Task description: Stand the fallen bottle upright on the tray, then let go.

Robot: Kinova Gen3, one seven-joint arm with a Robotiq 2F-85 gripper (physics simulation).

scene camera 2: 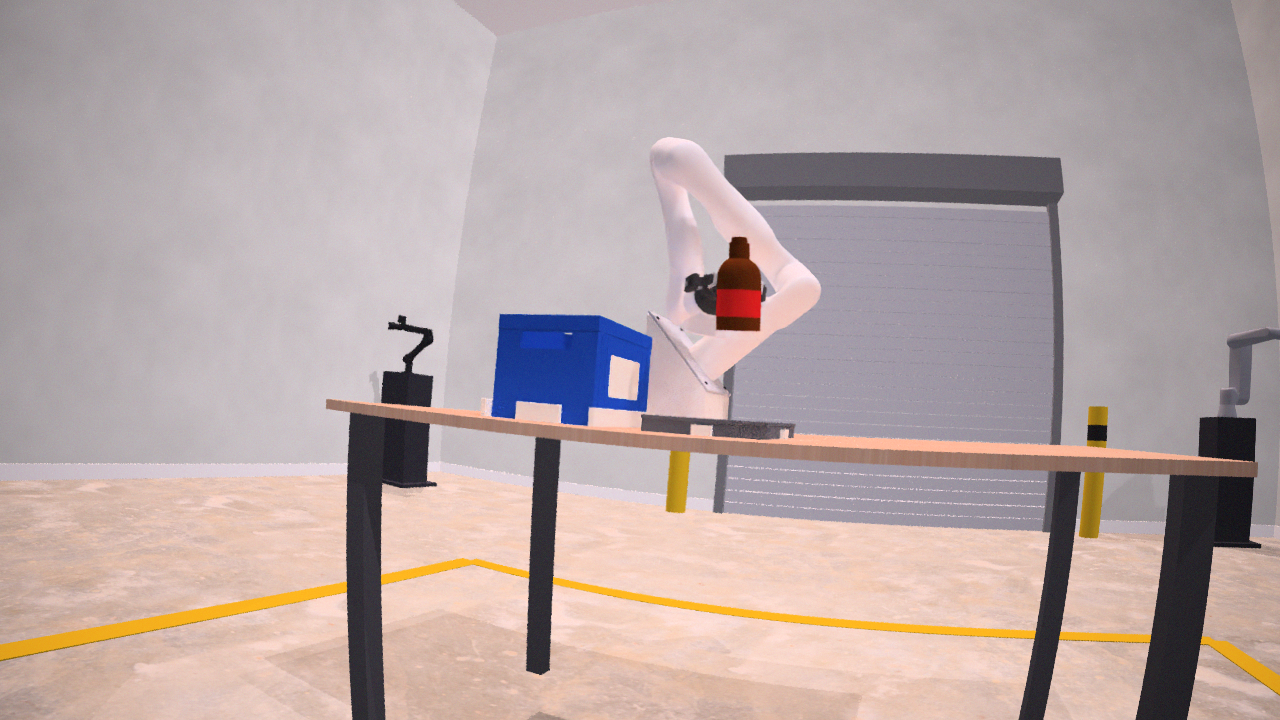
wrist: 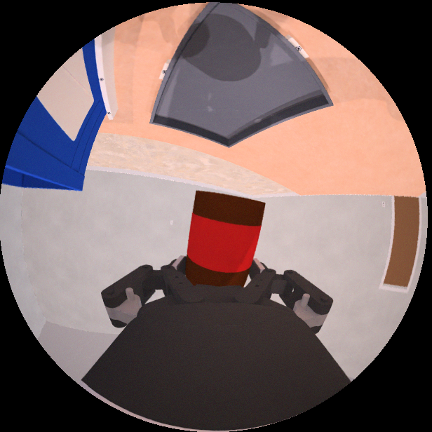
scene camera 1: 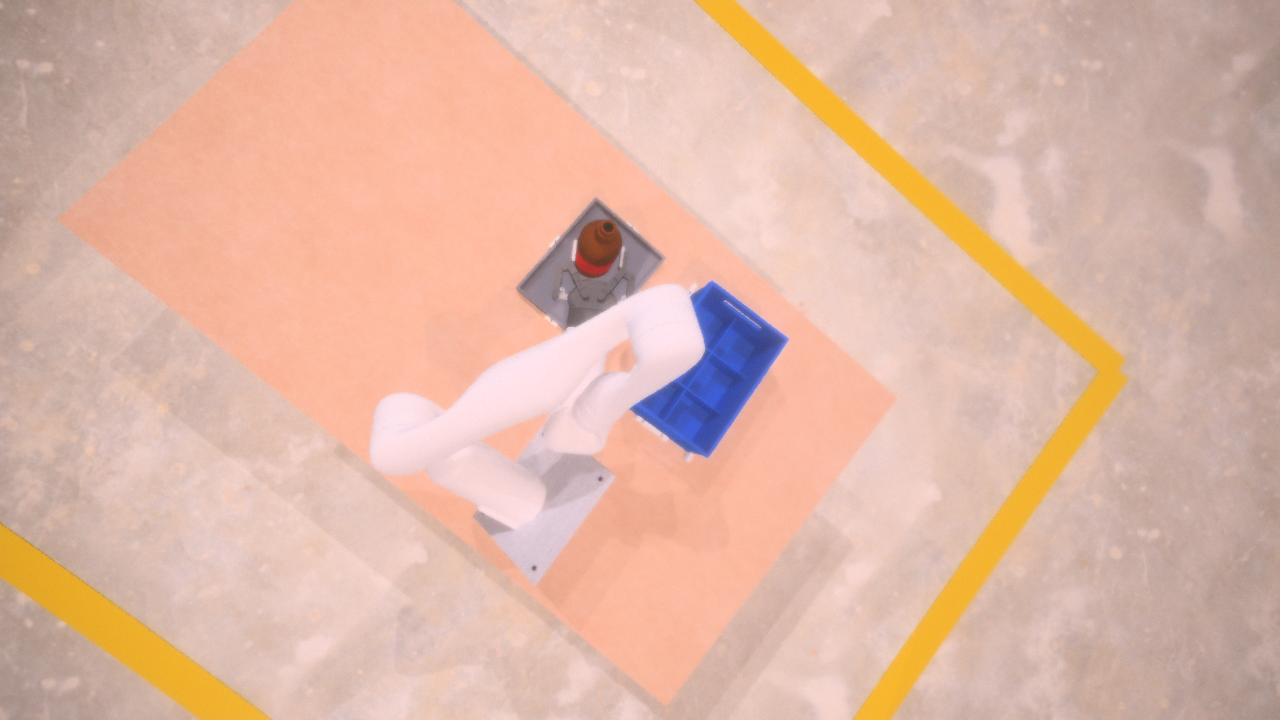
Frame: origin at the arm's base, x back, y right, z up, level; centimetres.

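Seen in the pictures: gripper, between the fingertips: (scene camera 2: 739,282) (scene camera 1: 599,244); arm's base, origin of its link: (scene camera 2: 701,364) (scene camera 1: 524,499).
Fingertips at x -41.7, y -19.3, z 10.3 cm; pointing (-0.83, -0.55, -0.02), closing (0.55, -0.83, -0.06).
Observation:
Offsets run from my fingertips to a thing's top centre. Level surfaces: height alone.
The brown bottle @[dz +7.7, dx -0.1, dy +0.0 cm] (scene camera 1: 599,240) (scene camera 2: 738,304) (wrist: 225,243) with a red label is held in the air, neck up; it looks upright in scene camera 2. My gripper (scene camera 1: 597,257) (wrist: 217,265) is shut on the bottle, with one finger on each side of its body. The grey square tray @[dz -22.5, dx -0.1, dy +0.9 cm] (scene camera 1: 544,284) (scene camera 2: 716,427) (wrist: 200,95) lies flat on the table. The bottle's base is well above the tray, with a clear gap in scene camera 2. In the wrist view a dark shadow falls on the tray. The bottle's neck is hidden in the wrist view.
A blue crate @[dz -7.5, dx +2.0, dy +29.7 cm] (scene camera 1: 747,395) (scene camera 2: 546,380) (wrist: 42,150) with compartments stands close beside the tray, taller than the tray's low rim. The white arm reaches over the crate's near side in scene camera 1. The arm's metal base plate (scene camera 1: 572,505) is on the table @[dz -25.2 cm] (scene camera 1: 340,179) (scene camera 2: 939,452).

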